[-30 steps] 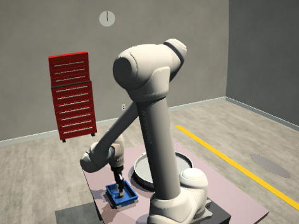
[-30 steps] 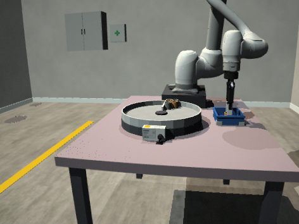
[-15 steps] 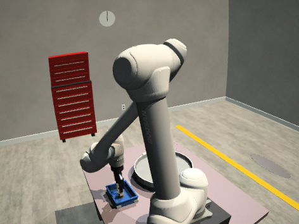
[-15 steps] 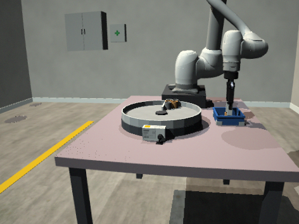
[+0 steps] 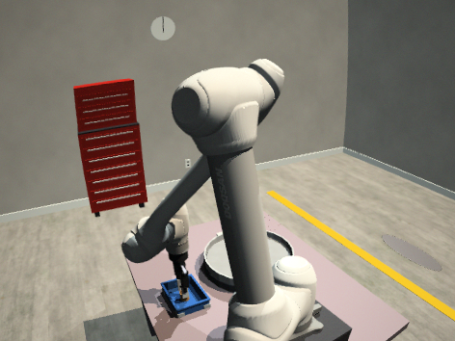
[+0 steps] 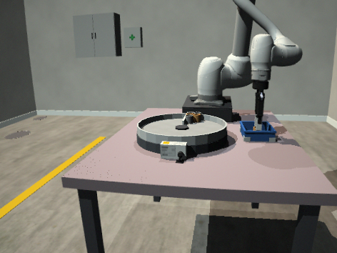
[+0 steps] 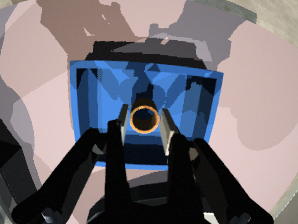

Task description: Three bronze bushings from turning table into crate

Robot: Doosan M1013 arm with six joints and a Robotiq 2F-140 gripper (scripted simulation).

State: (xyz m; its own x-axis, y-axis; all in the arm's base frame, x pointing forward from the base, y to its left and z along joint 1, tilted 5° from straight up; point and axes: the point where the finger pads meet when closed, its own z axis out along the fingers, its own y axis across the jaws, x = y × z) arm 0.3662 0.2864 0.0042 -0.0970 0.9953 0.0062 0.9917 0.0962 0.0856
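Now: the blue crate 10 mm to the right of my hand and 40 mm below it.
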